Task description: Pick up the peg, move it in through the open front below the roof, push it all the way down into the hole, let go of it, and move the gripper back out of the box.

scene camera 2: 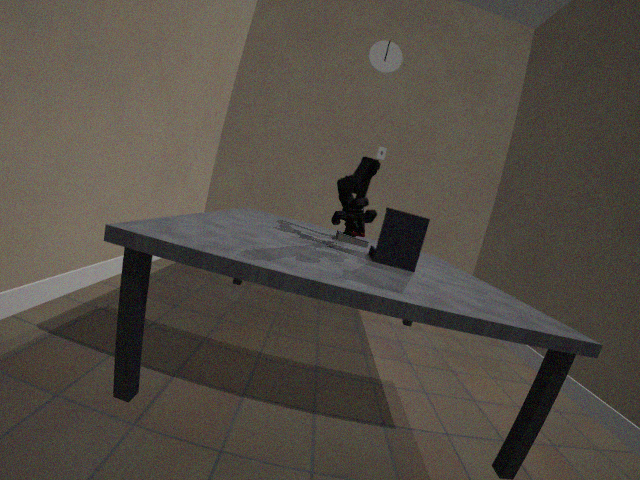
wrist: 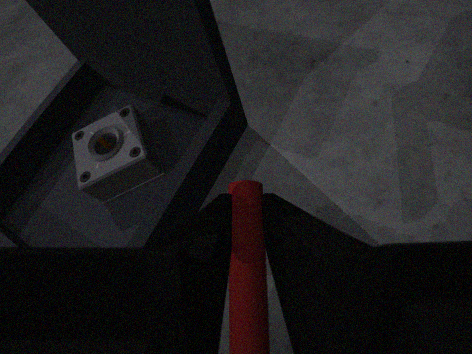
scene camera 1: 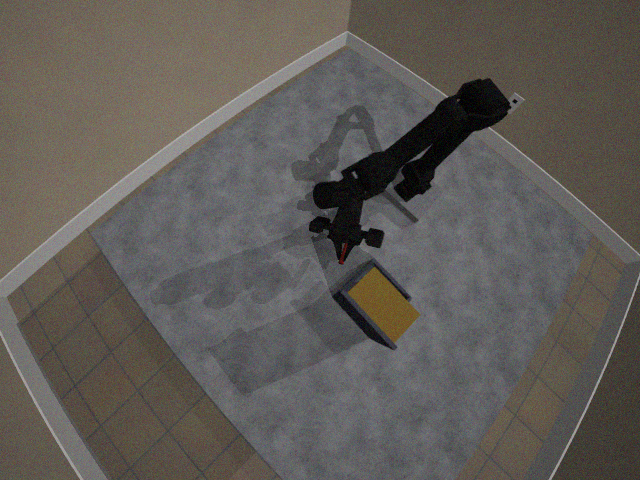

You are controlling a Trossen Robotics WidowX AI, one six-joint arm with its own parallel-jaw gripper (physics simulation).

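Places are measured from the arm's base along level axes (x ahead, y right, z down), in millimetres.
Where they show: gripper, fingertip midpoint: [scene camera 2: 362, 234] [wrist: 246, 204] [scene camera 1: 341, 260]; arm's base, link origin: [scene camera 2: 349, 235] [scene camera 1: 406, 190].
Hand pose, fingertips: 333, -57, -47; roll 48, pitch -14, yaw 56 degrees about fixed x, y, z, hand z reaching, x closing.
Things, the pixels of their top centre, and the offset from my fingertips, as dx, dy, dz. "*": a spot on its surface instead. Level surfaces: height alone.
- red peg, top centre: [wrist: 241, 287] [scene camera 1: 345, 249] [scene camera 2: 358, 231] -26, +16, -4
- dark box, top centre: [scene camera 1: 394, 292] [scene camera 2: 403, 212] -18, -135, -122
- yellow roof, surface spot: [scene camera 1: 383, 304] * +18, -138, -122
- light square block, top centre: [wrist: 103, 141] -1, -127, +40
- round hole, surface spot: [wrist: 105, 143] * +0, -133, +48
- grey table, surface height: dz +81
- box's side wall edge, surface spot: [wrist: 200, 175] * +14, -57, +57
The red peg [scene camera 1: 343, 253] [scene camera 2: 358, 234] [wrist: 248, 265] is held between the fingertips of my gripper [scene camera 1: 342, 254] [wrist: 246, 204], which is shut on it. Both are outside the box, beside its open front. The dark box [scene camera 1: 361, 318] [scene camera 2: 400, 240] has a yellow roof [scene camera 1: 383, 304]. In the wrist view a light square block [wrist: 111, 150] with a round hole [wrist: 105, 143] stands on the box's floor, left of and beyond the peg's end. Several small dark round spots mark the block's corners. The roof hides the block in scene camera 1.
The box stands on a grey table [scene camera 1: 465, 361] [scene camera 2: 206, 235]. A low pale strip [scene camera 2: 351, 239] lies by the gripper in scene camera 2. The box's side wall edge [wrist: 200, 175] lies between the block and the peg in the wrist view. The arm reaches in from the upper right in scene camera 1.
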